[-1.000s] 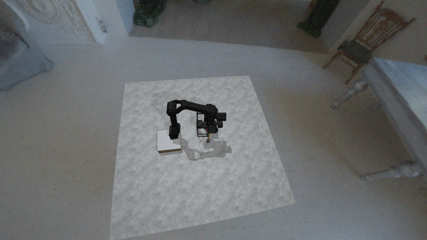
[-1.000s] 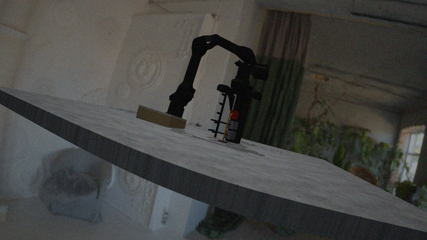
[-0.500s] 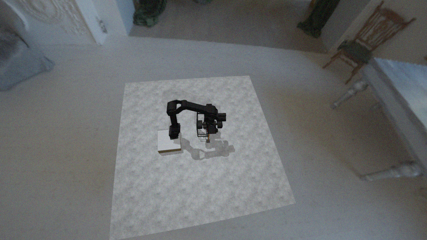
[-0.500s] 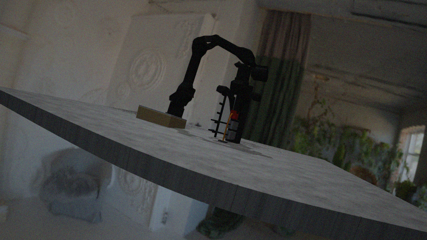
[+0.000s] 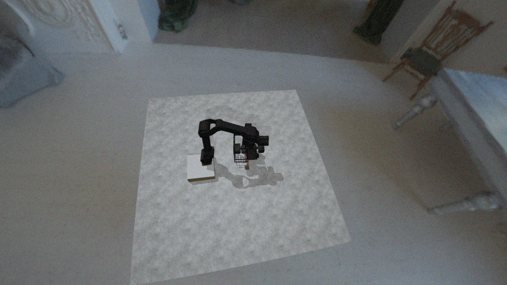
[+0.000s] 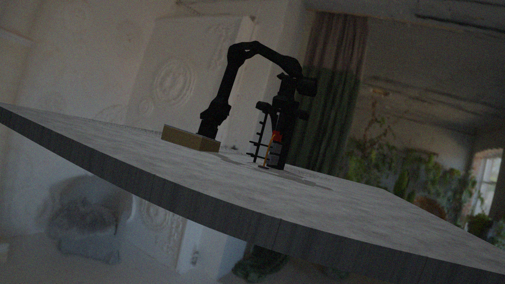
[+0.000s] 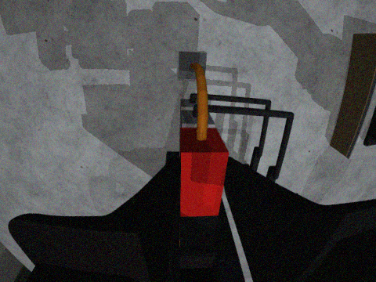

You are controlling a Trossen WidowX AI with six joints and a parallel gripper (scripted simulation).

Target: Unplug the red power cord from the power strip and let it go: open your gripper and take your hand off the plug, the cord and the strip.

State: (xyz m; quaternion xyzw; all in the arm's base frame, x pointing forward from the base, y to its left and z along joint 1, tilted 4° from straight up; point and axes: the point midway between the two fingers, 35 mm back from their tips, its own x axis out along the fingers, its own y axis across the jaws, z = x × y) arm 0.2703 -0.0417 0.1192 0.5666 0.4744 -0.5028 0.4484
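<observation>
The red plug lies 3 cm to the left of my gripper tip.
</observation>
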